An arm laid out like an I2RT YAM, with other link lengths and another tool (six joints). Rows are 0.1 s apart.
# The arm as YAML. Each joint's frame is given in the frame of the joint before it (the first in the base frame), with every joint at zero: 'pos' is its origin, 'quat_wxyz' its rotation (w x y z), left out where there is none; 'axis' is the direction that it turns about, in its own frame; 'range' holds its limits. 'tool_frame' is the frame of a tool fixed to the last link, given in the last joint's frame.
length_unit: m
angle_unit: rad
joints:
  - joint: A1
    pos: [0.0, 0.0, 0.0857]
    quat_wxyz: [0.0, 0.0, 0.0, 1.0]
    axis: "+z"
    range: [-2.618, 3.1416]
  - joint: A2
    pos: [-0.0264, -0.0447, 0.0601]
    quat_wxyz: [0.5, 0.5, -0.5, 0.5]
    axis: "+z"
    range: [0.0, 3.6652]
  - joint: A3
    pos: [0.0, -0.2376, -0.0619]
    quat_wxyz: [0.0, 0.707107, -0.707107, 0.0]
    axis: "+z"
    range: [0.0, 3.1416]
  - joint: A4
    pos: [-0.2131, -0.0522, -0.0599]
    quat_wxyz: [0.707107, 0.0, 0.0, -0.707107]
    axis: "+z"
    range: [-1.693, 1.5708]
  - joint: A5
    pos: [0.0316, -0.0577, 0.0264]
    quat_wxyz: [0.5, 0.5, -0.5, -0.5]
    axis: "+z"
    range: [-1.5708, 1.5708]
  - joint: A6
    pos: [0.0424, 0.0, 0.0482]
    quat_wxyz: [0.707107, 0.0, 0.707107, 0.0]
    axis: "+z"
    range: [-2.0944, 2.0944]
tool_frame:
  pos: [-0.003, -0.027, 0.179]
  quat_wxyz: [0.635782, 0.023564, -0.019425, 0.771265]
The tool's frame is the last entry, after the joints.
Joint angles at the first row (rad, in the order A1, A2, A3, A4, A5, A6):
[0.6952, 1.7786, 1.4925, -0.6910, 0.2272, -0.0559]
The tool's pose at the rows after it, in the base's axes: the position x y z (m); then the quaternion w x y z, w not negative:
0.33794 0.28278 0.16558 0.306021 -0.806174 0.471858 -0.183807
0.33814 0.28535 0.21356 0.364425 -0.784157 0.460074 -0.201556
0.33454 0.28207 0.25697 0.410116 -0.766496 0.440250 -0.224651
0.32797 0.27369 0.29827 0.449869 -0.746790 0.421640 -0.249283
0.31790 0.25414 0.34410 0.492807 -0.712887 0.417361 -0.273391
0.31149 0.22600 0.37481 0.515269 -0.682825 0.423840 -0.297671
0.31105 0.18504 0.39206 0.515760 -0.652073 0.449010 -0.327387
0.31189 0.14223 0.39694 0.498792 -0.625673 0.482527 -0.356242
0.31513 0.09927 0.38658 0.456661 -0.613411 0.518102 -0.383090
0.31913 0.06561 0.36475 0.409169 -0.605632 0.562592 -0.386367
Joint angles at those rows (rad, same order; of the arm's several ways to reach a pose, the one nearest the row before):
[0.6949, 1.6886, 1.4925, -0.6624, 0.1898, -0.0563]
[0.6948, 1.5856, 1.4925, -0.6331, 0.1814, -0.0605]
[0.6949, 1.4903, 1.4925, -0.6113, 0.1818, -0.0879]
[0.6918, 1.3956, 1.4925, -0.5961, 0.1852, -0.1165]
[0.6731, 1.2796, 1.4925, -0.5941, 0.1898, -0.1173]
[0.6266, 1.1850, 1.4925, -0.6105, 0.1902, -0.1200]
[0.5350, 1.1053, 1.4925, -0.6502, 0.1894, -0.1200]
[0.4259, 1.0481, 1.4925, -0.7021, 0.1890, -0.1215]
[0.3011, 1.0244, 1.4925, -0.7666, 0.1852, -0.1505]
[0.1982, 1.0386, 1.4921, -0.8345, 0.1845, -0.1509]

